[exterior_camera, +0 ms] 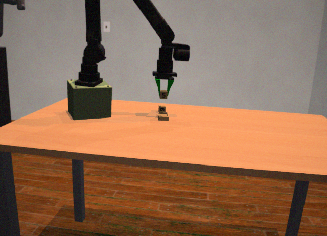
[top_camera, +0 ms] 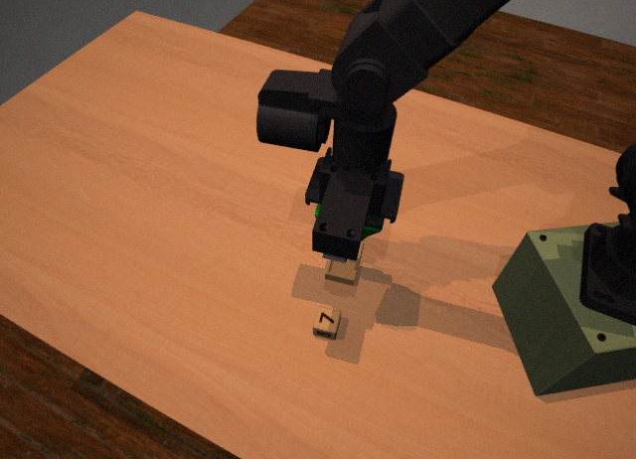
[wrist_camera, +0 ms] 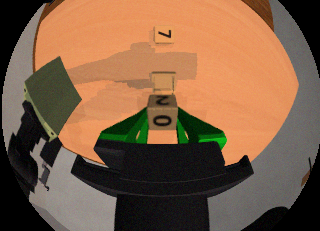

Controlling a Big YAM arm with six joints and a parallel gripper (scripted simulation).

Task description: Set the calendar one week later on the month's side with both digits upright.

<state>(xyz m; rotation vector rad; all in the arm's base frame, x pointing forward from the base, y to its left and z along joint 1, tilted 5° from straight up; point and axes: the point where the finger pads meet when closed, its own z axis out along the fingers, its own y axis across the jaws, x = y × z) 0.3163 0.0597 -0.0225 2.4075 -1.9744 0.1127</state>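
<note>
Right now the tray is 100 mm below my hand and 20 mm to the right of it.
</note>
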